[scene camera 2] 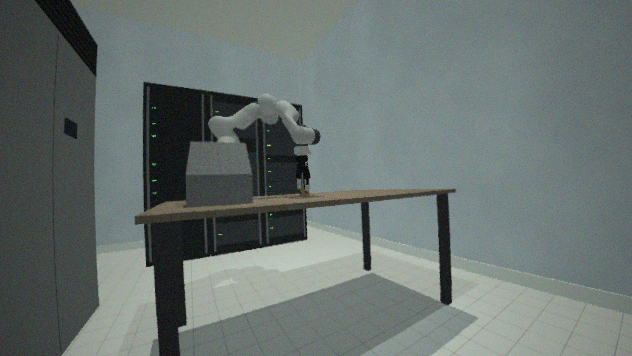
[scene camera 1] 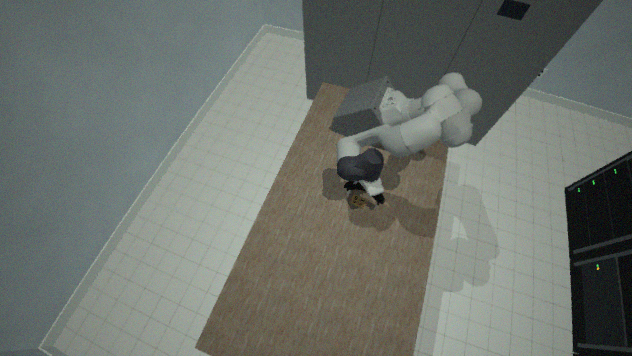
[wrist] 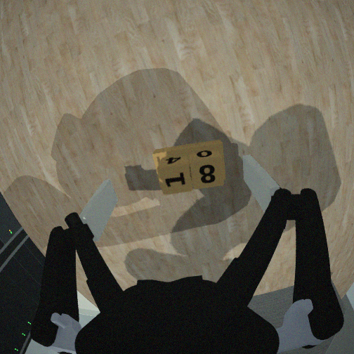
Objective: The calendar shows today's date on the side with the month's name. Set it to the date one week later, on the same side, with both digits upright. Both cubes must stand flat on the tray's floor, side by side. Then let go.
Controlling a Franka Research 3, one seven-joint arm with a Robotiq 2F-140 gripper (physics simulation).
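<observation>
Two small wooden cubes (wrist: 191,169) (scene camera 1: 357,200) (scene camera 2: 304,193) stand side by side on the table. In the wrist view, the left cube's larger visible face shows a 1 lying on its side, with a foreshortened 4 beyond it. The right cube's larger face shows an 8, with a foreshortened 0 beyond it. My gripper (wrist: 176,178) (scene camera 1: 366,193) (scene camera 2: 303,188) is wide open around the cubes, one finger out to each side, with a gap to each. In scene view 2 its fingertips are low, near the cubes. I cannot make out the tray or the month's name.
The wooden table (scene camera 1: 320,280) (scene camera 2: 390,194) carries a grey box (scene camera 1: 360,102) (scene camera 2: 218,172) beside the arm's base. A tall grey cabinet (scene camera 1: 400,40) (scene camera 2: 35,150) stands past that end. A black server rack (scene camera 1: 600,225) (scene camera 2: 175,125) stands off one long side.
</observation>
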